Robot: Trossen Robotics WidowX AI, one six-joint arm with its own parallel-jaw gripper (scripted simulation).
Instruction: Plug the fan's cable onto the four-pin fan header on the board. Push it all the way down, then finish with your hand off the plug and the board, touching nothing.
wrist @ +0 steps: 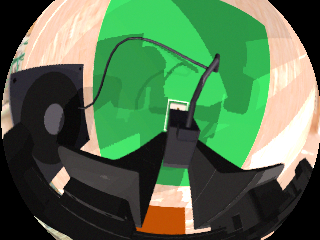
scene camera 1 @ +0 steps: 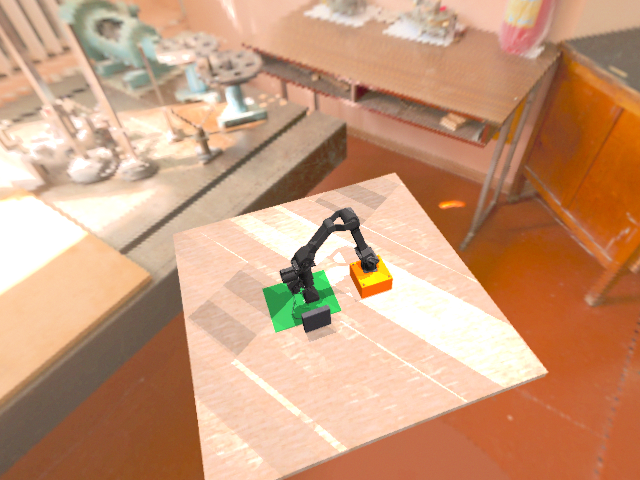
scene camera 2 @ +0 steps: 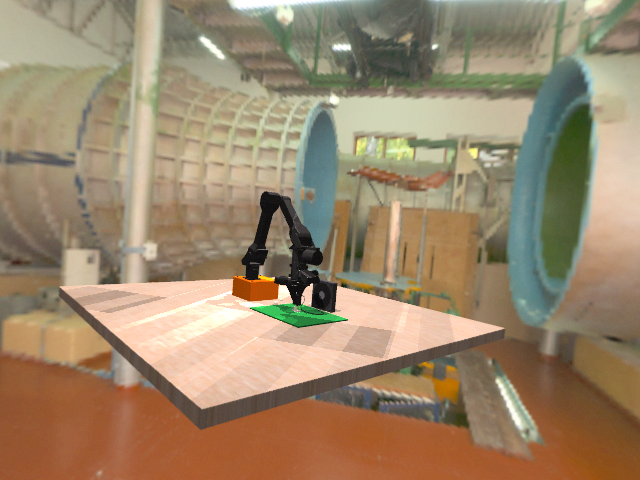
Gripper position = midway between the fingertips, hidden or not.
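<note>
There's a green board (scene camera 1: 279,299) here, and you'd find that board at (scene camera 2: 282,312) and (wrist: 229,111) too. I can also see a fan (wrist: 49,99), and a dark plug (wrist: 181,141). As for my gripper (scene camera 2: 295,301), it's in the wrist view as well, at (wrist: 176,138).
</note>
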